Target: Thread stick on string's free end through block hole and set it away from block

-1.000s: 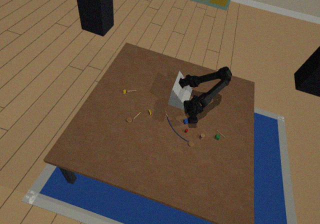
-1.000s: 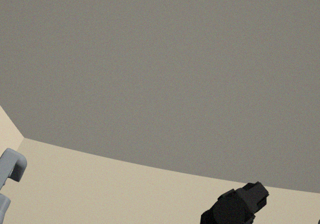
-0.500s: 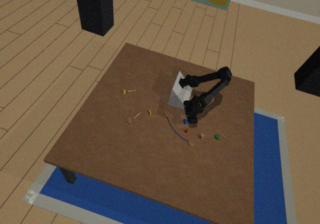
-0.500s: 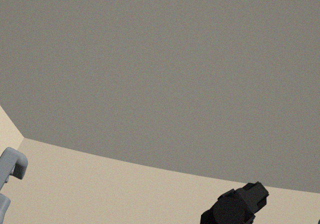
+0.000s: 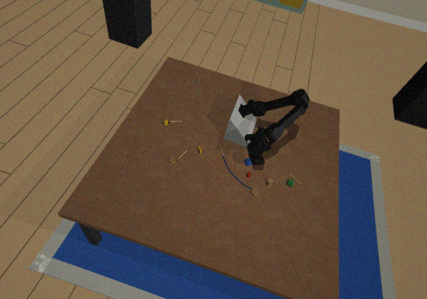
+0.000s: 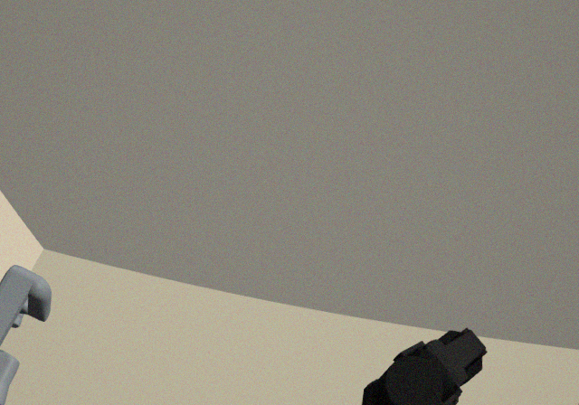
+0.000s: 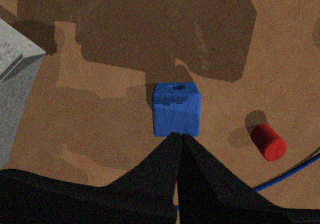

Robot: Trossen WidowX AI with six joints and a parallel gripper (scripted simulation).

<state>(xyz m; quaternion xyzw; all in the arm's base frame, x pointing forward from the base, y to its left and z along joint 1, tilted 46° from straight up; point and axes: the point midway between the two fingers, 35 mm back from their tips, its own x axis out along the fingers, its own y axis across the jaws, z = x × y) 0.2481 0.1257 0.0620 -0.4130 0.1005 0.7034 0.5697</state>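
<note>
The blue cube lies 5 cm below my gripper tip. Round my gripper tip: wooden cylinder: 14 cm to the left, 8 cm ahead, 4 cm below; red peg: 8 cm ahead, 5 cm below, 2 cm to the left; thin wooden stick: 16 cm to the right, 6 cm below, 1 cm behind.
</note>
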